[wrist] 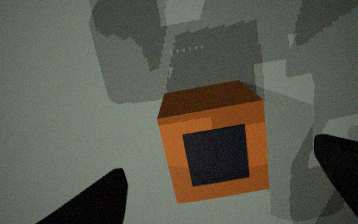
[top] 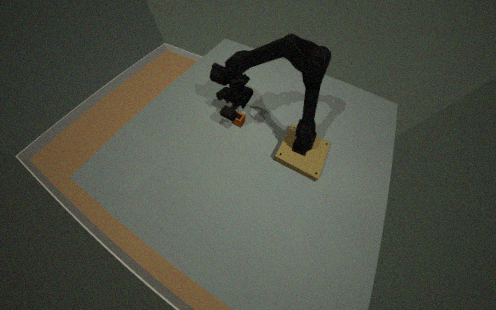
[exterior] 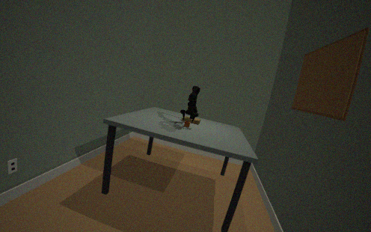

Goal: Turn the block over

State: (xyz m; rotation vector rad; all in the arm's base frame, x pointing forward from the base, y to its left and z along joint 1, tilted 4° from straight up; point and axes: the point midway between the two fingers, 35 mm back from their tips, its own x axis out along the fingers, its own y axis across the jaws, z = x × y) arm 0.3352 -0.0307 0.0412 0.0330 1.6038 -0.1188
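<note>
Right now the block is 20 mm below my gripper tip.
</note>
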